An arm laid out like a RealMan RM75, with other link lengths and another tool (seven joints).
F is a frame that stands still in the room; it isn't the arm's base.
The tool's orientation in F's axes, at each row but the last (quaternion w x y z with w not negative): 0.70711, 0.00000, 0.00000, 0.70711; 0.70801, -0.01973, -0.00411, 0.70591; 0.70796, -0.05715, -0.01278, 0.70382; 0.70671, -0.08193, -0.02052, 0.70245; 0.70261, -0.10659, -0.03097, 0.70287; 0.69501, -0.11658, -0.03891, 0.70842; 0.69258, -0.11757, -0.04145, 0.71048
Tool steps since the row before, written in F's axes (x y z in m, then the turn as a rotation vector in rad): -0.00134, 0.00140, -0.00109, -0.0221, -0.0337, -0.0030; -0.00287, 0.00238, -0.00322, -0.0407, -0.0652, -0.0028; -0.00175, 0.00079, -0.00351, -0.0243, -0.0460, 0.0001; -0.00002, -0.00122, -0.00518, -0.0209, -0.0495, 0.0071; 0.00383, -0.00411, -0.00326, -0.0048, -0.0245, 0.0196; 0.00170, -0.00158, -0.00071, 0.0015, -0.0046, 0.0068; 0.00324, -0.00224, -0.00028, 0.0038, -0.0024, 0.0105
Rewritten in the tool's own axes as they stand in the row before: 0.00140, 0.00134, -0.00109, -0.0337, 0.0221, -0.0030; 0.00244, 0.00298, -0.00307, -0.0653, 0.0406, -0.0029; 0.00099, 0.00209, -0.00326, -0.0461, 0.0240, -0.0004; -0.00077, 0.00077, -0.00521, -0.0502, 0.0197, 0.0057; -0.00370, -0.00308, -0.00436, -0.0265, 0.0012, 0.0174; -0.00150, -0.00146, -0.00123, -0.0053, -0.0028, 0.0058; -0.00224, -0.00301, -0.00123, -0.0036, -0.0059, 0.0091
